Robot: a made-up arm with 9 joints.
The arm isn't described. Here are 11 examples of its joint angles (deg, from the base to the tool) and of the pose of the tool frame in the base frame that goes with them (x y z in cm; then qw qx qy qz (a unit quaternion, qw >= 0)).
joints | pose
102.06 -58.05 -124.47 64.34 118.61 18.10 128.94 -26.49 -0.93 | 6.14 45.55 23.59 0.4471 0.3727 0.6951 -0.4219
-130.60 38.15 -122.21 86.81 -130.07 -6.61 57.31 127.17 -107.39 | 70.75 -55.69 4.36 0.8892 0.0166 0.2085 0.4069
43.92 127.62 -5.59 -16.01 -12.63 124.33 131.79 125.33 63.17 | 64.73 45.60 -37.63 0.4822 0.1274 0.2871 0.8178
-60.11 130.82 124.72 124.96 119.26 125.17 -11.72 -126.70 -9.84 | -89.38 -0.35 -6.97 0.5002 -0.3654 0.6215 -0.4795
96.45 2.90 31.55 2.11 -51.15 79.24 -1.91 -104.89 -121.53 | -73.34 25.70 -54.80 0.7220 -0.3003 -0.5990 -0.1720
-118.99 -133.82 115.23 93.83 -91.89 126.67 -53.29 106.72 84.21 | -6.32 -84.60 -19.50 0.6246 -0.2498 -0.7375 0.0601
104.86 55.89 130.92 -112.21 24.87 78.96 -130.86 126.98 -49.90 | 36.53 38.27 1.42 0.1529 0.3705 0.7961 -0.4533
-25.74 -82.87 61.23 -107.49 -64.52 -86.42 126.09 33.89 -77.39 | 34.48 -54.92 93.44 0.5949 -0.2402 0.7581 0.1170
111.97 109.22 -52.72 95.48 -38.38 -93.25 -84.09 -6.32 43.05 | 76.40 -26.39 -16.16 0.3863 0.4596 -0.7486 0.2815
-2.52 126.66 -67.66 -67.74 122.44 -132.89 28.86 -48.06 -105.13 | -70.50 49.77 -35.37 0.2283 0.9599 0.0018 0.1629
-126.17 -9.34 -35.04 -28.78 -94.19 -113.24 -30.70 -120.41 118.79 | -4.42 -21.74 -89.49 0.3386 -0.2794 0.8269 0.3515
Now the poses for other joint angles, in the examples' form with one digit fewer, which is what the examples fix.
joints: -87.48 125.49 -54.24 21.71 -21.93 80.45 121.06 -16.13 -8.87
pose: 21.2 13.5 37.1 0.066 0.396 -0.739 0.541
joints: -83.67 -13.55 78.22 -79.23 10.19 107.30 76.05 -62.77 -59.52
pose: 18.0 -45.1 48.9 0.335 -0.759 -0.091 0.551
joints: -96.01 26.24 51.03 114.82 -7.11 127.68 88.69 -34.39 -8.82
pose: -11.0 -49.8 -30.2 0.536 -0.478 -0.493 -0.491
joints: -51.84 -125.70 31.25 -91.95 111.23 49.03 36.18 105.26 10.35
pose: 13.7 -73.9 18.9 0.081 -0.025 -0.962 0.261
